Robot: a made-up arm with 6 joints.
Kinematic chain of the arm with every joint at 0, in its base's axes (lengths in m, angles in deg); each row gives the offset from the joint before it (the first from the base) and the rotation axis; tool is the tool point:
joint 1: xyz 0 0 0.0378 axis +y
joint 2: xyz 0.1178 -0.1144 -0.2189 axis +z
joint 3: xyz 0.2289 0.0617 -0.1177 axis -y
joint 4: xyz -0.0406 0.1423 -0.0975 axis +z
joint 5: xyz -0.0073 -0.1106 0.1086 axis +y
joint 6: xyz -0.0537 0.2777 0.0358 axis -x
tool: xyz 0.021 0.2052 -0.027
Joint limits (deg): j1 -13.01..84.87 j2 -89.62..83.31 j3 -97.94..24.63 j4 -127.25..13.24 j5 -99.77..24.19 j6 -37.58..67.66
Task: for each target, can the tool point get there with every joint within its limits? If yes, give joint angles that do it. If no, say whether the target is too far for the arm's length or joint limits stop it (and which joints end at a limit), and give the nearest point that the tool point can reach.
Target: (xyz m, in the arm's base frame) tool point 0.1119 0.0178 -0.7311
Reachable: yes | joints 47.37 -41.61 -4.23 -3.40 -59.13 59.05
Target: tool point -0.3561 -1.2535 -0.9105
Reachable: no: too far | nearest point -0.2288 -0.6359 -0.5715 | short by 0.716 m
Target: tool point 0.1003 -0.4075 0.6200
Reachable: no: joint limits stop it (at a limit: joint 1, joint 2, joint 4, joint 6) | nearest point -0.2016 -0.0337 0.4041 | short by 0.527 m
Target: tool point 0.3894 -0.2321 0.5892
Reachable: no: joint limits stop it (at a limit: joint 1, joint 3, joint 6) | nearest point 0.5660 -0.2508 0.0966 | short by 0.524 m
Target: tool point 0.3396 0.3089 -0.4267
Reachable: yes | joints 13.32 -23.76 -49.50 -2.74 -12.24 38.11
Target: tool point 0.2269 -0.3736 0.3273
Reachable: no: joint limits stop it (at a limit: joint 1, joint 3, joint 6) | nearest point 0.3549 -0.4645 0.0355 | short by 0.331 m
